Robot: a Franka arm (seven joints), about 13 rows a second.
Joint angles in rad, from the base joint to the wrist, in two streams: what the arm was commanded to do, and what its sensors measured. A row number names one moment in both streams.
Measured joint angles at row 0: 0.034 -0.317 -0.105 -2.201 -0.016 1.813 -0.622
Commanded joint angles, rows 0 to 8: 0.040 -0.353 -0.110 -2.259 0.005 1.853 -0.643; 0.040 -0.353 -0.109 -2.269 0.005 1.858 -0.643; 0.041 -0.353 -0.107 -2.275 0.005 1.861 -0.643; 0.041 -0.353 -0.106 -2.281 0.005 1.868 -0.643; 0.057 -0.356 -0.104 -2.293 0.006 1.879 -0.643; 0.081 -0.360 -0.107 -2.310 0.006 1.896 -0.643; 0.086 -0.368 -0.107 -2.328 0.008 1.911 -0.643; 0.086 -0.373 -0.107 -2.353 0.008 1.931 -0.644; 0.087 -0.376 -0.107 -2.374 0.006 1.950 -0.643
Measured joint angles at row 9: 0.076 -0.326 -0.098 -2.304 -0.003 1.904 -0.632
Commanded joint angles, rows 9 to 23: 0.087 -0.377 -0.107 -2.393 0.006 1.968 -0.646; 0.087 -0.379 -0.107 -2.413 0.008 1.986 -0.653; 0.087 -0.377 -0.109 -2.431 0.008 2.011 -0.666; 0.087 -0.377 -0.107 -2.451 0.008 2.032 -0.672; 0.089 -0.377 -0.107 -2.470 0.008 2.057 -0.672; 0.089 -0.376 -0.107 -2.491 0.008 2.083 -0.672; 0.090 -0.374 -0.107 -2.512 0.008 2.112 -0.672; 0.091 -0.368 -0.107 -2.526 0.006 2.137 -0.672; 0.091 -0.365 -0.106 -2.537 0.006 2.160 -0.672; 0.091 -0.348 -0.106 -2.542 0.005 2.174 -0.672; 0.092 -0.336 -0.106 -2.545 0.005 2.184 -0.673; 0.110 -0.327 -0.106 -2.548 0.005 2.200 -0.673; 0.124 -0.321 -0.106 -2.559 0.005 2.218 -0.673; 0.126 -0.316 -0.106 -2.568 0.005 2.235 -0.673; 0.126 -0.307 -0.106 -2.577 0.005 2.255 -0.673
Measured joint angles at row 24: 0.112 -0.313 -0.098 -2.549 -0.003 2.206 -0.659
